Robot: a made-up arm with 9 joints. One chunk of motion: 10 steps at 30 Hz.
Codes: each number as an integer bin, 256 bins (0 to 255) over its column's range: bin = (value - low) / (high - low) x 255, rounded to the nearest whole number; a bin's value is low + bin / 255 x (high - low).
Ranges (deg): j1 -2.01..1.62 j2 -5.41..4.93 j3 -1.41..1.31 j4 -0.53..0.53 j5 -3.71..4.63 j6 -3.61..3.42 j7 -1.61..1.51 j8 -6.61..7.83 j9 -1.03..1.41
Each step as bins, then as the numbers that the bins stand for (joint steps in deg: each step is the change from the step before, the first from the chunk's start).
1 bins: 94 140 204 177 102 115 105 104 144
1 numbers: -0.672 0.267 0.766 0.206 -0.374 -0.440 -0.325 -0.721 0.348
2 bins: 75 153 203 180 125 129 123 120 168
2 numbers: -0.942 0.794 0.755 0.218 0.378 -0.054 -0.105 0.185 0.578
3 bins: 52 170 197 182 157 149 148 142 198
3 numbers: -1.270 1.483 0.691 0.227 1.425 0.498 0.201 1.431 0.865
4 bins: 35 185 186 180 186 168 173 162 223
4 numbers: -1.512 2.092 0.574 0.218 2.373 1.022 0.507 2.564 1.104
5 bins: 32 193 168 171 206 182 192 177 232
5 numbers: -1.554 2.416 0.382 0.181 3.027 1.407 0.739 3.413 1.190
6 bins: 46 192 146 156 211 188 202 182 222
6 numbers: -1.355 2.375 0.147 0.118 3.191 1.573 0.862 3.696 1.094
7 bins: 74 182 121 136 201 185 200 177 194
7 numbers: -0.957 1.970 -0.119 0.035 2.864 1.490 0.837 3.413 0.826
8 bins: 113 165 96 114 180 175 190 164 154
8 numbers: -0.401 1.281 -0.386 -0.056 2.177 1.215 0.715 2.677 0.444
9 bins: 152 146 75 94 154 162 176 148 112
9 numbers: 0.154 0.510 -0.610 -0.139 1.327 0.856 0.543 1.771 0.042
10 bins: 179 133 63 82 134 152 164 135 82
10 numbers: 0.538 -0.017 -0.738 -0.189 0.673 0.580 0.397 1.035 -0.245
